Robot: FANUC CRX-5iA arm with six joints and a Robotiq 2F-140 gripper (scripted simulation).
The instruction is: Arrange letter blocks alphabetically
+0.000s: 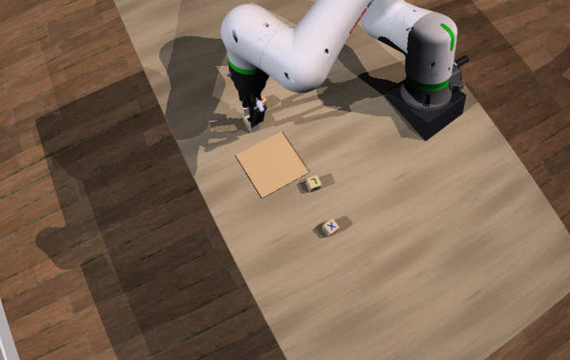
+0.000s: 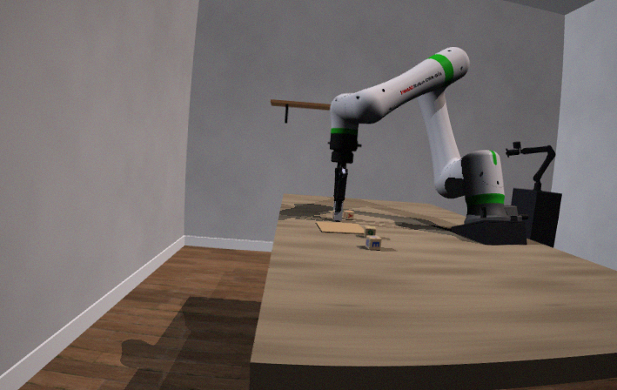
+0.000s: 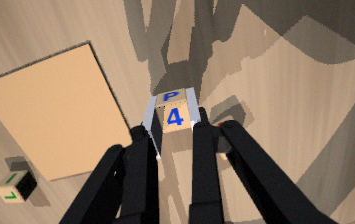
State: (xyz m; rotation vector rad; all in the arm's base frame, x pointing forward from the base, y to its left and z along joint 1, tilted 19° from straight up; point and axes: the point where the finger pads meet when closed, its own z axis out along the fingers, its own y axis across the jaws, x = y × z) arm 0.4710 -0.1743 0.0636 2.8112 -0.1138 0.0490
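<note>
Right now my hand is 20 mm above the 4 block. Also, from my hand: red K block 50 mm behind, 40 mm to the right, 20 mm below; then L block 240 mm to the left, 40 mm behind, 20 mm below; then tan mat 130 mm to the left, 40 mm below, 20 mm ahead.
</note>
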